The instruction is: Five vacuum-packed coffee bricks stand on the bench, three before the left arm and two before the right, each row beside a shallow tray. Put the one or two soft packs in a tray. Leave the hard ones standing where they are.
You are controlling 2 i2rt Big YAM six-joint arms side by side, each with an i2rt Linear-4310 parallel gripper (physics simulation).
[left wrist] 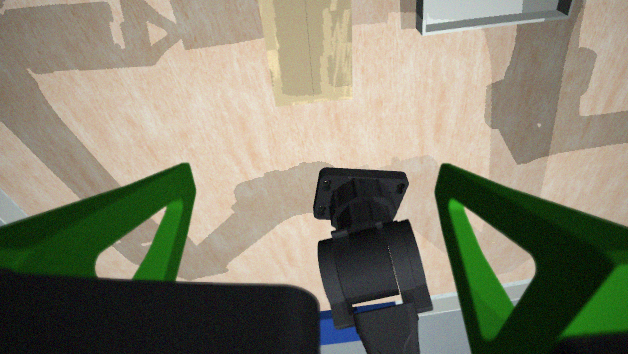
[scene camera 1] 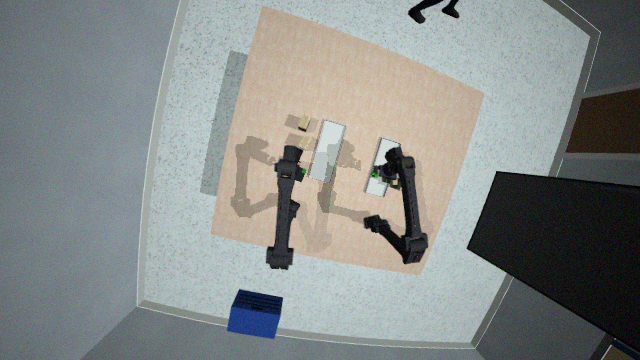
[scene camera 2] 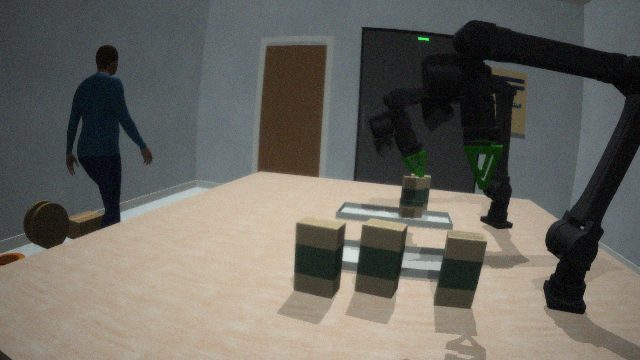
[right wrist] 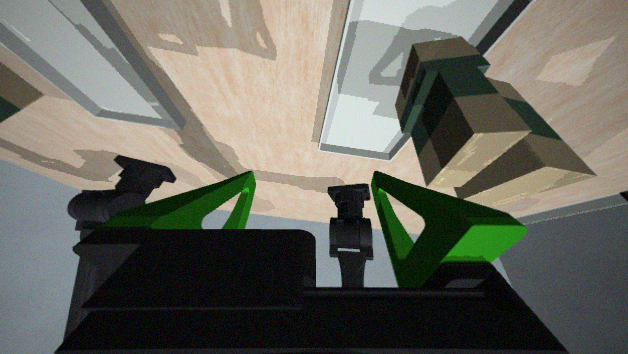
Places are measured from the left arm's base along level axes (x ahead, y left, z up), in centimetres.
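Pixels of known places: left gripper, fingertip midpoint: point(left wrist: 315, 176) point(scene camera 2: 481, 183); right gripper, fingertip midpoint: point(scene camera 1: 378, 176) point(scene camera 2: 419, 176) point(right wrist: 313, 177); left arm's base, link origin: point(left wrist: 358, 192) point(scene camera 1: 290, 205) point(scene camera 2: 562, 299) point(right wrist: 149, 168); right arm's base, link origin: point(scene camera 1: 371, 221) point(scene camera 2: 495, 223) point(right wrist: 349, 191).
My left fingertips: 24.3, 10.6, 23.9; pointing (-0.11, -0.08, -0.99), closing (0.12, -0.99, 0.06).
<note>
For each thing: its top centre in the pictures, then the offset to it from my left fingertips, as dx, dy, dz.
- left arm's tray, top centre: point(scene camera 2: 389, 254) point(scene camera 1: 327, 151) +20.1, -13.5, -21.7
- brick top, top centre: point(left wrist: 330, 44) +1.4, -1.3, -9.9
Three tan bricks with green bands point(scene camera 2: 320, 257) point(scene camera 2: 381, 257) point(scene camera 2: 460, 270) stand beside the left arm's tray point(scene camera 2: 422, 257) point(scene camera 1: 332, 132) point(left wrist: 495, 23). My left gripper point(left wrist: 315, 176) point(scene camera 2: 483, 187) is open and empty, high above the bench; one brick top point(left wrist: 312, 55) lies beyond its fingers. A brick point(right wrist: 485, 112) point(scene camera 2: 411, 197) stands with its base inside the right arm's tray point(right wrist: 355, 120) point(scene camera 2: 360, 212); its sides look stepped. Another brick point(right wrist: 545, 135) stands close behind it, partly hidden. My right gripper point(right wrist: 313, 177) point(scene camera 2: 419, 175) is open and empty, above and beside these two.
The arms' dark links hang over the bench and hide part of the rows in scene camera 1. The left arm's tray also shows in the right wrist view point(right wrist: 135, 90). A person point(scene camera 2: 100, 115) stands beyond the bench. A blue bin point(scene camera 1: 254, 320) stands on the floor.
</note>
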